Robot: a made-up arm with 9 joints.
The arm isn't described. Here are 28 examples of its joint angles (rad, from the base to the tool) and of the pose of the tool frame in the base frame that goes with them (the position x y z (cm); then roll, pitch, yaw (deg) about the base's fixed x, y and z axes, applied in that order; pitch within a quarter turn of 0, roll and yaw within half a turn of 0).
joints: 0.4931 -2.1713 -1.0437 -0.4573 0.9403 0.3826 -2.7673 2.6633 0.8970
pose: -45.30 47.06 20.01 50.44 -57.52 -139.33
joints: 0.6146 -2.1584 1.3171 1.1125 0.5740 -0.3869 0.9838 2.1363 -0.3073
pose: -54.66 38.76 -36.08 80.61 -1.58 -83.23
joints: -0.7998 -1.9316 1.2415 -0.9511 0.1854 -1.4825 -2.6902 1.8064 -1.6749
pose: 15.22 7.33 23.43 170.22 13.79 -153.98
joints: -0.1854 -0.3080 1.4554 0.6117 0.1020 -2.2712 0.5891 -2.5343 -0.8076
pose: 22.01 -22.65 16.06 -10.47 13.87 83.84
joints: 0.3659 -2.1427 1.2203 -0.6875 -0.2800 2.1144 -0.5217 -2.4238 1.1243
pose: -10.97 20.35 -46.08 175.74 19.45 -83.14
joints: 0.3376 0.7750 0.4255 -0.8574 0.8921 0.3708 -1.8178 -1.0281 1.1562
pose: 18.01 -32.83 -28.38 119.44 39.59 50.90
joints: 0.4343 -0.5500 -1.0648 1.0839 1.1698 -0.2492 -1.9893 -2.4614 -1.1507
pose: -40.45 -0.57 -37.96 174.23 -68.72 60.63
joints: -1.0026 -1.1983 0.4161 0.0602 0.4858 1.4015 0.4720 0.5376 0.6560
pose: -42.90 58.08 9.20 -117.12 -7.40 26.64
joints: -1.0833 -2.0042 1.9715 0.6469 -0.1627 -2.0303 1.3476 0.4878 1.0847
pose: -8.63 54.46 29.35 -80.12 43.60 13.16
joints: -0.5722 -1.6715 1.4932 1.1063 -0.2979 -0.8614 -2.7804 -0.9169 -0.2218
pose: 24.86 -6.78 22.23 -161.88 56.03 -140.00
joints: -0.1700 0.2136 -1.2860 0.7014 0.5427 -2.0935 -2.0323 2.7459 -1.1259
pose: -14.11 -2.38 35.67 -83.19 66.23 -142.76
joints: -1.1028 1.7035 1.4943 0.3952 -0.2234 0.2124 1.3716 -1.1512 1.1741
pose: 24.27 19.50 53.61 -1.57 9.40 55.46
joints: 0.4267 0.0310 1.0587 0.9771 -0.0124 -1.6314 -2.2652 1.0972 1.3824
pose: -10.77 -7.57 -50.90 163.90 -9.82 -103.73
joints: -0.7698 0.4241 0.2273 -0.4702 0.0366 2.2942 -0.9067 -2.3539 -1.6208
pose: 34.57 0.60 7.41 91.72 39.26 -177.62
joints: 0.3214 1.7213 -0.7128 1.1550 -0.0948 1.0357 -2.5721 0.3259 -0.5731
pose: 9.94 -23.31 -34.34 146.71 -28.15 -174.26
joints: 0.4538 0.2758 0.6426 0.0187 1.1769 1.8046 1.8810 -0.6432 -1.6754
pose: -16.28 43.99 -0.91 -68.48 -6.18 -97.54
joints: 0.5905 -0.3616 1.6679 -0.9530 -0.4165 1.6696 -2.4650 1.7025 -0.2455
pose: -46.59 -5.16 29.90 -123.99 44.44 94.21
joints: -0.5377 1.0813 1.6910 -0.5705 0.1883 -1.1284 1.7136 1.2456 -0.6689
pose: -27.47 -6.94 39.48 -19.54 47.09 -49.03
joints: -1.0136 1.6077 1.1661 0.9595 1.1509 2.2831 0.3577 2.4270 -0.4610
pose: 19.03 13.07 -56.24 128.39 -43.27 -70.94
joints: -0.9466 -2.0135 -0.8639 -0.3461 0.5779 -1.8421 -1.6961 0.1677 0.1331
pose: 30.98 -12.10 -16.18 55.43 -28.32 87.20
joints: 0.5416 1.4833 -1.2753 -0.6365 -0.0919 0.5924 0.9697 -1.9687 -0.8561
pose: 20.24 -49.89 35.09 -157.47 22.49 153.15
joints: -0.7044 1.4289 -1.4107 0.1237 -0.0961 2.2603 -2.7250 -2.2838 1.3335
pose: -30.87 -10.70 -41.40 -145.48 42.20 76.44
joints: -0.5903 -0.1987 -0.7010 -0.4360 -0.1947 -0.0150 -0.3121 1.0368 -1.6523
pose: 17.20 24.55 -27.59 47.72 7.84 -136.85
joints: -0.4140 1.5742 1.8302 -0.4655 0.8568 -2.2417 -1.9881 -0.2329 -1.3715
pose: 5.34 45.95 -19.26 151.46 -28.29 -48.65
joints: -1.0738 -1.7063 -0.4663 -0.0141 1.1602 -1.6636 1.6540 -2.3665 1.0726
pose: -51.91 -28.67 29.92 -63.16 31.85 162.61
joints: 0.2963 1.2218 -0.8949 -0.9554 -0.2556 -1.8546 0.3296 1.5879 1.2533
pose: 61.55 3.95 17.96 63.63 -37.17 96.61
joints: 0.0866 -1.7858 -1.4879 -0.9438 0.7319 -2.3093 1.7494 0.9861 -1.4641
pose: -8.64 37.35 -9.61 -170.21 -44.92 -87.46
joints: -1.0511 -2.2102 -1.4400 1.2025 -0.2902 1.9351 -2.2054 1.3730 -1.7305
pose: 4.19 -35.71 -2.14 -26.10 15.34 103.33
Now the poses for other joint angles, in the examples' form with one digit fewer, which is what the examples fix.
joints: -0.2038 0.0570 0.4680 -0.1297 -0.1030 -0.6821 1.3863 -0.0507 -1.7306
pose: 12.6 -28.2 13.4 158.1 9.8 144.2
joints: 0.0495 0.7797 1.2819 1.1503 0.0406 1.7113 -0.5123 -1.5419 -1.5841
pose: 47.7 21.5 -6.1 -160.1 -22.3 -148.6
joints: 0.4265 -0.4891 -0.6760 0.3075 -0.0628 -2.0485 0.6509 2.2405 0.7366
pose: -11.0 -59.0 -26.7 89.4 18.5 12.5
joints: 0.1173 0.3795 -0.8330 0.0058 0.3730 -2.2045 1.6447 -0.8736 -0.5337
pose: 15.7 23.4 -49.7 96.4 -0.6 -143.2
